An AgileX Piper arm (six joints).
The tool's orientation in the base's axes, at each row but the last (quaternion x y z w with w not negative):
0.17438, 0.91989, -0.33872, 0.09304
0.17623, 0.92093, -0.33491, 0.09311
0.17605, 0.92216, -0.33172, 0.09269
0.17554, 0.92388, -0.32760, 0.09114
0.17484, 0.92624, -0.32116, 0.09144
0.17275, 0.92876, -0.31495, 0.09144
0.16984, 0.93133, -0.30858, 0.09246
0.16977, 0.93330, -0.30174, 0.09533
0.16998, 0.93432, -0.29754, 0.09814
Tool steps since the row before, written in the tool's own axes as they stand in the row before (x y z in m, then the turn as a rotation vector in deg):
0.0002, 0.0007, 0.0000, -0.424, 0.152, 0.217
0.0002, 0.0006, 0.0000, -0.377, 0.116, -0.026
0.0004, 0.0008, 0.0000, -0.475, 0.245, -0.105
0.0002, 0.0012, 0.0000, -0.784, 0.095, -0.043
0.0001, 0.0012, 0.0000, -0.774, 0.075, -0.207
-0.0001, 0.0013, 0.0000, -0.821, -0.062, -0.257
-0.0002, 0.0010, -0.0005, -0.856, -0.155, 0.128
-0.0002, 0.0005, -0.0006, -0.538, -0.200, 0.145
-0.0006, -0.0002, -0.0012, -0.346, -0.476, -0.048
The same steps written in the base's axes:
0.0001, 0.0005, -0.0005, 0.461, -0.144, -0.131
0.0000, 0.0005, -0.0004, 0.391, 0.001, 0.061
-0.0001, 0.0007, -0.0006, 0.526, 0.119, 0.075
0.0003, 0.0009, -0.0007, 0.757, -0.111, 0.201
0.0004, 0.0009, -0.0007, 0.731, -0.021, 0.337
0.0006, 0.0009, -0.0007, 0.719, -0.104, 0.465
0.0005, 0.0010, -0.0001, 0.743, -0.416, 0.220
0.0003, 0.0007, 0.0003, 0.433, -0.378, 0.141
0.0004, 0.0004, 0.0012, 0.136, -0.426, 0.386

